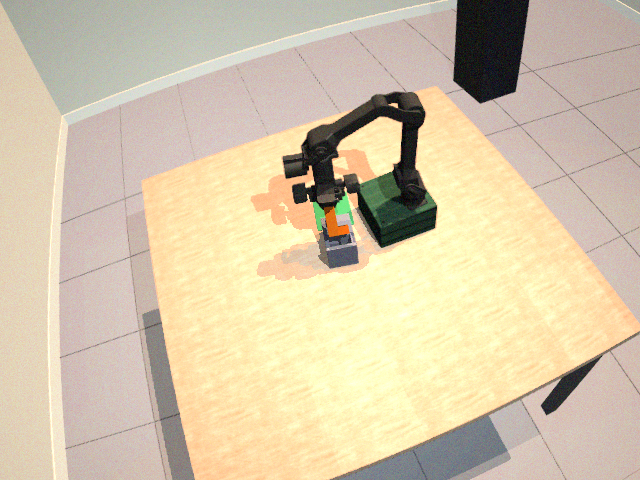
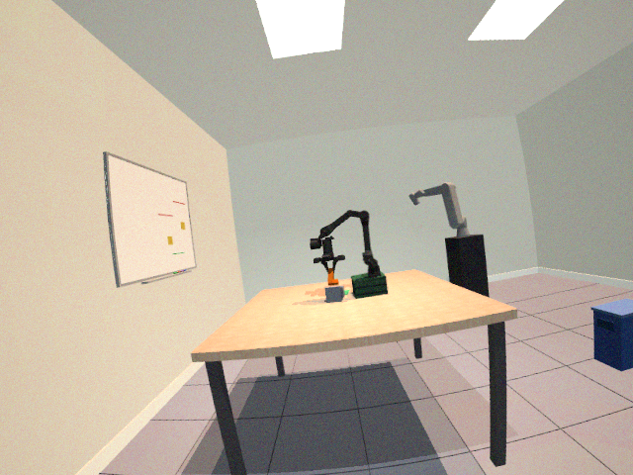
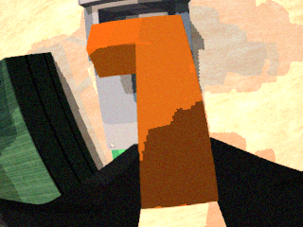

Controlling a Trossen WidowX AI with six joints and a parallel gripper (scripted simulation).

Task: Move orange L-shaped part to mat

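The green mat is 5 cm behind my gripper tip, 12 cm to the right of it and 17 cm below it. Round my gripper tip: orange L-shaped part (1 cm behind, 3 cm to the left, 3 cm below).
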